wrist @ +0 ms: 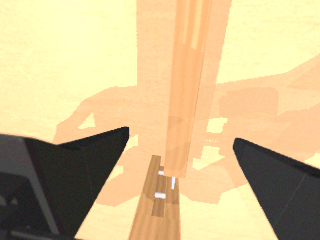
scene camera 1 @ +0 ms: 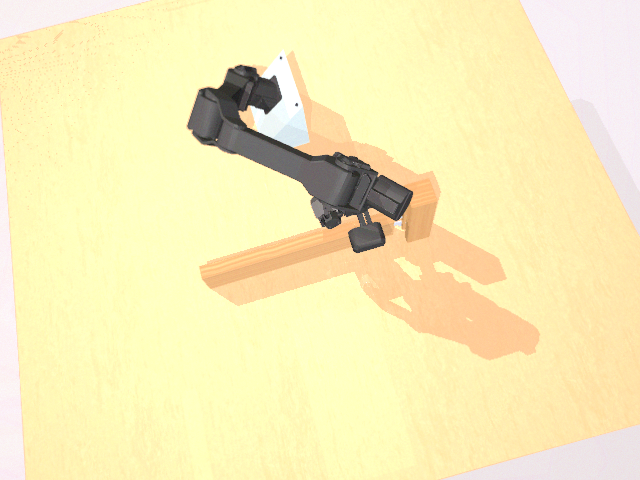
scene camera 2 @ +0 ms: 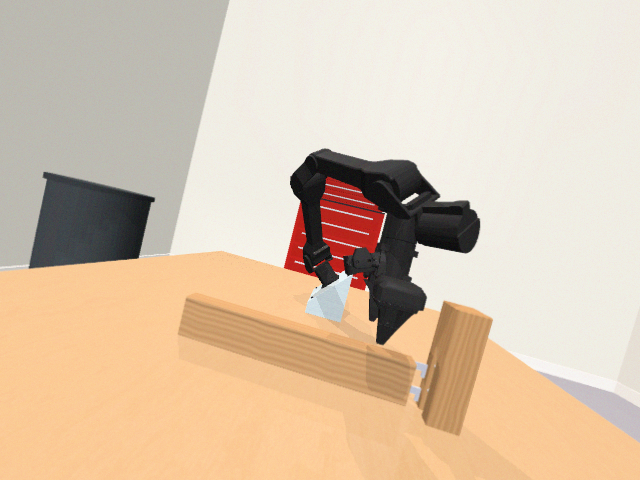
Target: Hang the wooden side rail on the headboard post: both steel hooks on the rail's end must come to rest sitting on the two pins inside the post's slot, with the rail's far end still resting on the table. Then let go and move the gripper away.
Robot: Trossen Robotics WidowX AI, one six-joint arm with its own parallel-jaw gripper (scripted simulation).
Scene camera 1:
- gripper: 357, 221
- wooden side rail: 239, 267
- headboard post: 417, 220
